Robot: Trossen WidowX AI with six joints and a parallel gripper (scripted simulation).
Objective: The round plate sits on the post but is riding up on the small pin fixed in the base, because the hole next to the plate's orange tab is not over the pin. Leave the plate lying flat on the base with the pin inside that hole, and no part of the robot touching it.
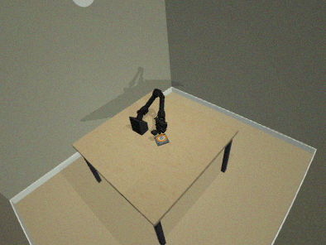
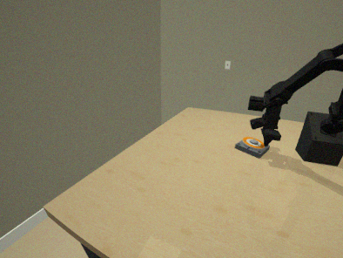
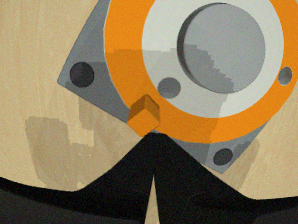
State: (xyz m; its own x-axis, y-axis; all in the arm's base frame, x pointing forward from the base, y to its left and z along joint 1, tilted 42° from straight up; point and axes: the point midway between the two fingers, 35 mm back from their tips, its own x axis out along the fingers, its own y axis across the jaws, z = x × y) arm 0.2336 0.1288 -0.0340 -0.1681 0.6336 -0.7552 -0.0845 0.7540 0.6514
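The grey square base is 5 cm ahead of my gripper tip, 2 cm to the right of it and 2 cm below it.
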